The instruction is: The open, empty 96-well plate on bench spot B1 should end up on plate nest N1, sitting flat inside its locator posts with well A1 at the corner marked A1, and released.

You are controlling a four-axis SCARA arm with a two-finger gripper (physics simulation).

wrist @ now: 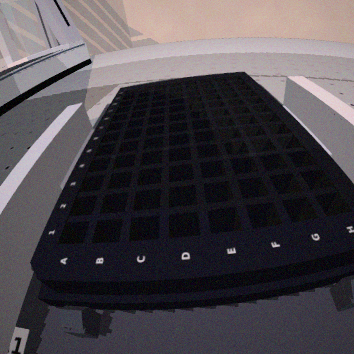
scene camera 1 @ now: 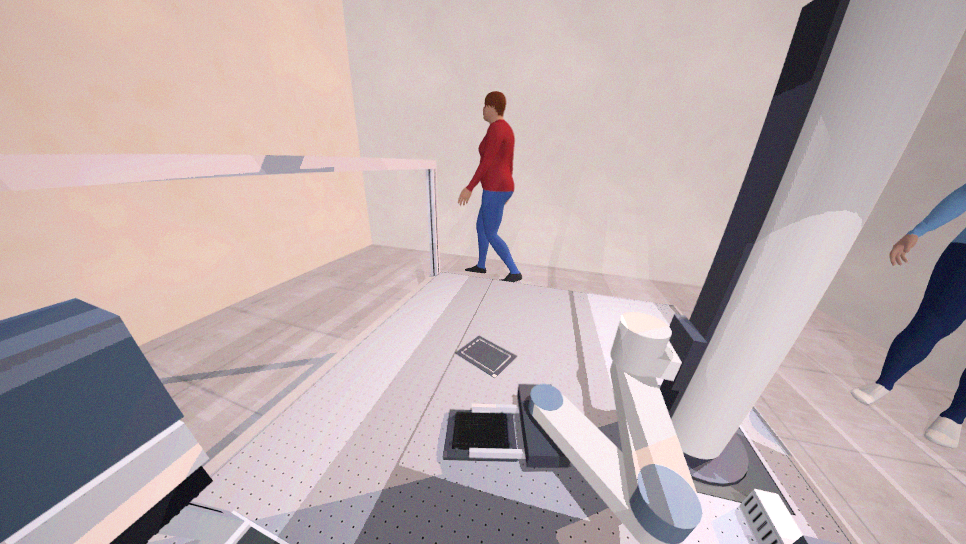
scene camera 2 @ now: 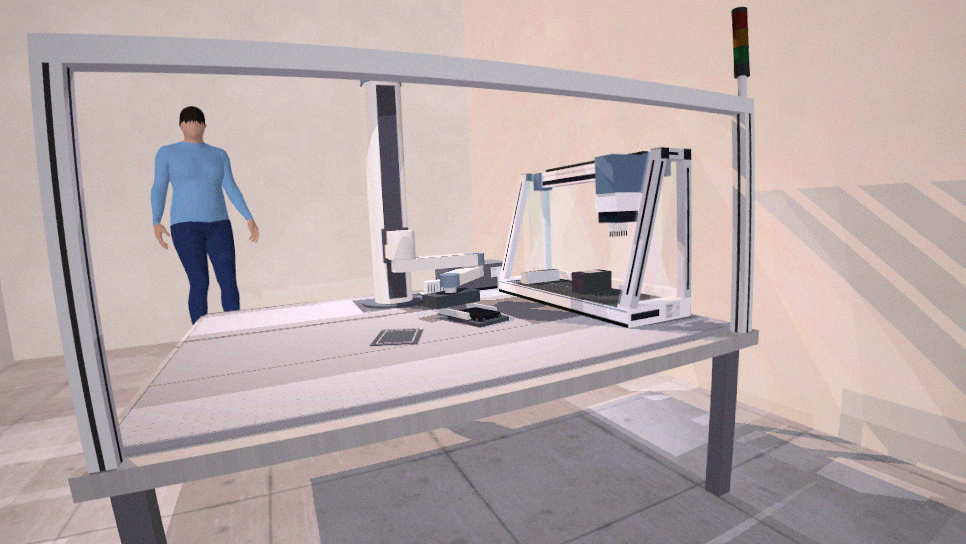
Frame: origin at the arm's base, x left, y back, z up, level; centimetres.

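Seen in the pictures: gripper, fingertip midpoint: (wrist: 185, 103) (scene camera 1: 470, 428) (scene camera 2: 482, 313); arm's base, link origin: (scene camera 1: 683, 434) (scene camera 2: 394, 305).
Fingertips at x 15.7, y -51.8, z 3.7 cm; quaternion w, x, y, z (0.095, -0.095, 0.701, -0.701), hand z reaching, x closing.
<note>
Pixels of each thing's top centre, then the offset from my fingertips to it. "*": a spot on its surface instead.
- black 96-well plate, top centre: (wrist: 188, 118) (scene camera 1: 481, 427) (scene camera 2: 477, 311) dx -0.6, dy +2.3, dz +0.3 cm
- plate nest N1, top centre: (wrist: 191, 130) (scene camera 1: 480, 429) (scene camera 2: 477, 313) dx -0.7, dy +2.3, dz -0.2 cm
- partly cut-off nest label, surface spot: (wrist: 19, 342) * dx +2.2, dy +10.9, dz -1.2 cm
- flat dark marked rectangle, surface spot: (scene camera 2: 397, 336) (scene camera 1: 485, 353) * dx -28.5, dy -4.1, dz -2.2 cm
- white slotted block, surface spot: (scene camera 1: 770, 516) * dx +4.3, dy +56.5, dz +3.5 cm
The black 96-well plate (scene camera 1: 481, 430) (scene camera 2: 484, 312) (wrist: 185, 175) is level, low at plate nest N1 (scene camera 1: 448, 446) (scene camera 2: 498, 320) (wrist: 215, 332), a dark grey base. My gripper (scene camera 1: 471, 430) (scene camera 2: 477, 312) (wrist: 185, 103) is shut on the plate, with a pale finger along each long side. In the wrist view, well A1 is at the near left corner. A partly cut-off nest label (wrist: 19, 342) ending in "1" lies below that same corner. Small dark post shapes show under the near edge. Whether the plate rests fully flat inside the posts cannot be told.
A flat dark marked rectangle (scene camera 1: 486, 355) (scene camera 2: 397, 336) lies on the bench. The arm's column (scene camera 1: 811, 223) (scene camera 2: 387, 195) stands behind the gripper. A framed pipetting machine (scene camera 2: 652, 236) stands beyond the nest. A white slotted block (scene camera 1: 770, 516) stands near the column. Two people stand beyond the bench.
</note>
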